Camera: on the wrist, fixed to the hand. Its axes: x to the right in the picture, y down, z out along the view.
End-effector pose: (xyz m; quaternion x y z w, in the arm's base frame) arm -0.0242 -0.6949 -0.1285 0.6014 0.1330 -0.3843 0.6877
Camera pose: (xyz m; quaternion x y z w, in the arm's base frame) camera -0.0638 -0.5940 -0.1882 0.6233 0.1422 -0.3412 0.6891
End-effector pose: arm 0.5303 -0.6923 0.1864 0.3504 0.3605 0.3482 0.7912
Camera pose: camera 0.4603 -0.7202 0.0883 0.3497 0.3841 0.3820 0.7643
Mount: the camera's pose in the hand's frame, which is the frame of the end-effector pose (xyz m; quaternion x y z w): -0.0252 -0.0724 -0.0971 0.0049 0.0405 0.0276 0.9988
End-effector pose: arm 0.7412 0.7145 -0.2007 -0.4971 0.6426 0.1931 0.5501
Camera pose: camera 0.7503 0.6168 -0.1253 -0.4839 0.6788 0.1848 0.5205
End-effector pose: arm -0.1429 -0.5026 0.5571 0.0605 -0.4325 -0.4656 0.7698
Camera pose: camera -0.1257 -0.5538 0.4458 0.0711 -0.4047 -0.4392 0.7989
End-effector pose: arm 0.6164 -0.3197 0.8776 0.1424 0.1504 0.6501 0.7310
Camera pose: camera 0.6400 -0.3518 0.7605 0.1236 0.1791 0.6746 0.7054
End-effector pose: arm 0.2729 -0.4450 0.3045 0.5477 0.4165 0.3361 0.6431
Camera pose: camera 0.1726 -0.4388 0.2323 0.5481 0.4286 0.3736 0.6135
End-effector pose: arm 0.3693 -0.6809 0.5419 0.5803 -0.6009 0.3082 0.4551
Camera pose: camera 0.4563 -0.5930 0.5461 0.5528 -0.5963 0.3468 0.4675
